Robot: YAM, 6 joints.
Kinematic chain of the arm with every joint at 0, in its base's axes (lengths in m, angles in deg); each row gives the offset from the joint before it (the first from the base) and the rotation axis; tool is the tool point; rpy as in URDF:
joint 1: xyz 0 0 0.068 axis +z
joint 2: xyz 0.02 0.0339 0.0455 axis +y
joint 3: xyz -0.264 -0.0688 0 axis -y
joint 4: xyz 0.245 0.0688 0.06 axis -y
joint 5: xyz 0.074 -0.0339 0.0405 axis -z
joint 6: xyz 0.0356 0 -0.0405 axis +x
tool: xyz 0 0 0 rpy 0 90 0
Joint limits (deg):
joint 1: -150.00..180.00
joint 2: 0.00..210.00
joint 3: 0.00..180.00
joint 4: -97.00..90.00
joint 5: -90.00..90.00
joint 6: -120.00..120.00
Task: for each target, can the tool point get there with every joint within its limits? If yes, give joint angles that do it. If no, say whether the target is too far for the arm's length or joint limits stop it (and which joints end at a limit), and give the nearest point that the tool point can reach.
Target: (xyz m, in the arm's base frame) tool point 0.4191 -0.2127 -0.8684
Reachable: no: too far | nearest point 0.3030 -0.1538 -0.3687 | short by 0.516 m
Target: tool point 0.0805 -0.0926 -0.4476
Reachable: no: joint limits stop it (at a limit: joint 2) | nearest point 0.0963 -0.1107 -0.3657 | short by 0.085 m
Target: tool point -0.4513 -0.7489 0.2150
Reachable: no: too far | nearest point -0.3311 -0.5494 0.1873 | short by 0.235 m
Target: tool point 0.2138 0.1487 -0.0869
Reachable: yes | joints 41.63 148.45 41.01 36.38 60.06 80.55
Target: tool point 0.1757 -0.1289 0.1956
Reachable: yes | joints -45.13 67.35 25.14 13.41 -70.63 -75.24
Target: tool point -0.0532 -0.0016 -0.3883
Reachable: no: joint limits stop it (at a limit: joint 1, joint 2) | nearest point -0.0796 -0.0006 -0.3384 | short by 0.056 m
